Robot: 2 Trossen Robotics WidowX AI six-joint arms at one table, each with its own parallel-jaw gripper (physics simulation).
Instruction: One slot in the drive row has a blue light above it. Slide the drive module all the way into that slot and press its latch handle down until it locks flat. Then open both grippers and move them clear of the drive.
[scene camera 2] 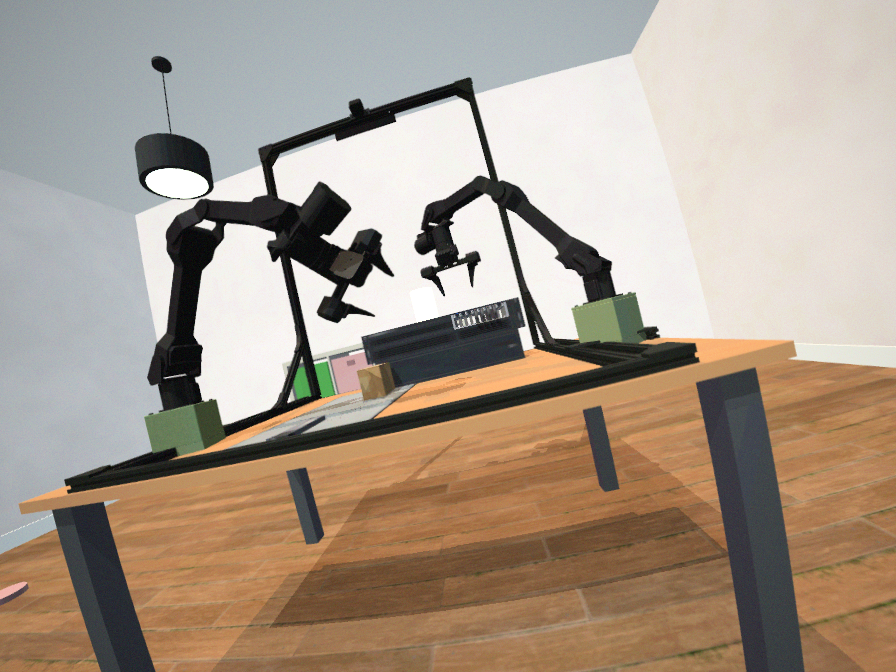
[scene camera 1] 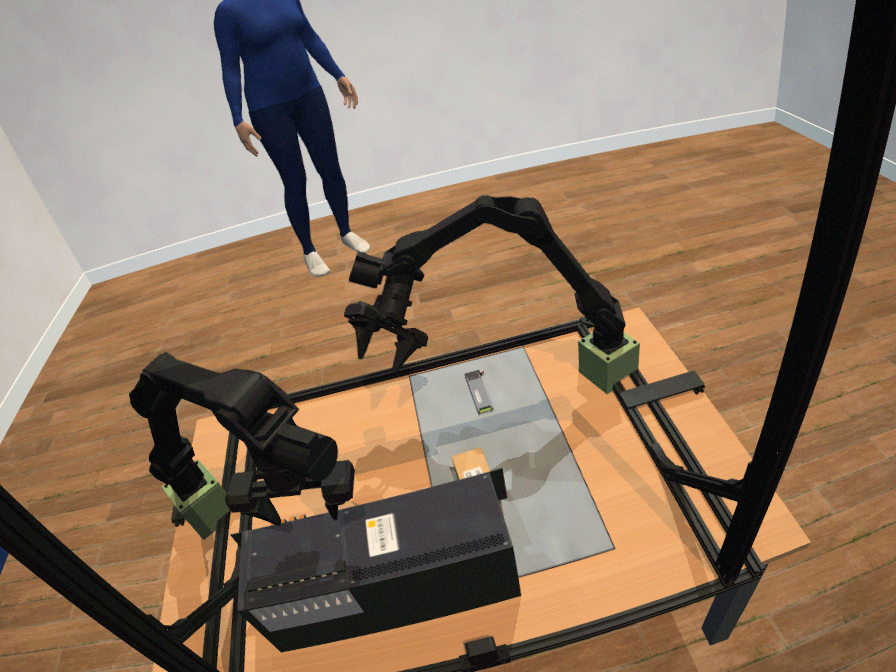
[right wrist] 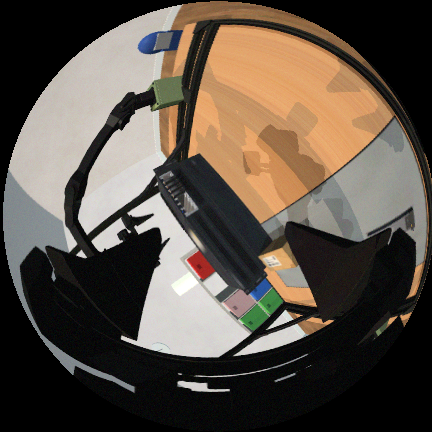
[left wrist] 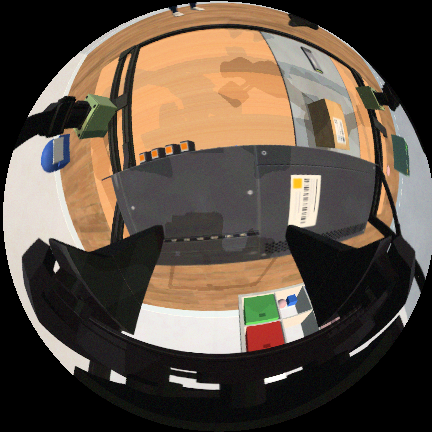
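Pixels of known places: left gripper, fingertip midpoint: [scene camera 2: 458, 292] [scene camera 1: 307, 520] [right wrist: 161, 225] [left wrist: 226, 231]; right gripper, fingertip midpoint: [scene camera 2: 383, 296] [scene camera 1: 377, 366] [right wrist: 224, 231]; left arm's base, link origin: [scene camera 2: 602, 300] [scene camera 1: 189, 484] [right wrist: 151, 96] [left wrist: 82, 114]; right arm's base, link origin: [scene camera 2: 182, 406] [scene camera 1: 608, 341].
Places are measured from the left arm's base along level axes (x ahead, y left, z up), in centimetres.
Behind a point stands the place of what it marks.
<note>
The drive module [scene camera 1: 478, 392] {z -9.5, x 61.7, y -25.5 cm} [left wrist: 312, 59] {z -9.5, x 61.4, y -25.6 cm} [right wrist: 392, 222] {z -9.7, x 61.1, y -23.6 cm} lies flat on the grey mat [scene camera 1: 571, 506] {z -10.4, x 48.7, y -60.4 cm} [left wrist: 277, 50] {z -10.5, x 50.6, y -18.8 cm}, a green patch at one end. The dark chassis [scene camera 1: 434, 499] {z 6.9, x 27.8, y -48.2 cm} [scene camera 2: 448, 354] {z -4.5, x 19.3, y -38.8 cm} [left wrist: 200, 195] [right wrist: 225, 220] {z -2.1, x 22.5, y -41.1 cm} stands near the mat; its drive row [scene camera 2: 479, 316] {z 4.1, x 11.1, y -31.2 cm} [right wrist: 179, 194] {z 4.1, x 10.7, y -33.1 cm} faces scene camera 2. No blue light can be made out. My left gripper [scene camera 1: 306, 519] {z 13.4, x 10.3, y -39.3 cm} [scene camera 2: 458, 290] {z 13.4, x 10.3, y -39.3 cm} [left wrist: 226, 231] {z 13.4, x 10.3, y -39.3 cm} is open and empty above the chassis. My right gripper [scene camera 1: 379, 362] {z 11.4, x 41.9, y -19.6 cm} [scene camera 2: 382, 295] {z 11.4, x 41.9, y -19.6 cm} [right wrist: 224, 231] {z 11.4, x 41.9, y -19.6 cm} is open and empty, raised in the air, away from the module.
A cardboard box [scene camera 1: 470, 460] {z -2.5, x 42.0, y -41.7 cm} [scene camera 2: 375, 381] {z -6.3, x 42.2, y -38.9 cm} [left wrist: 328, 123] {z -3.4, x 37.2, y -43.4 cm} [right wrist: 280, 255] {z -2.5, x 41.0, y -41.0 cm} stands on the mat beside the chassis. Several small orange-faced parts [left wrist: 170, 149] {z 6.3, x 9.8, y -31.2 cm} jut from the chassis edge. Black frame rails [scene camera 1: 535, 335] {z -8.7, x 84.5, y -25.2 cm} edge the table. A person [scene camera 1: 278, 65] stands beyond it.
</note>
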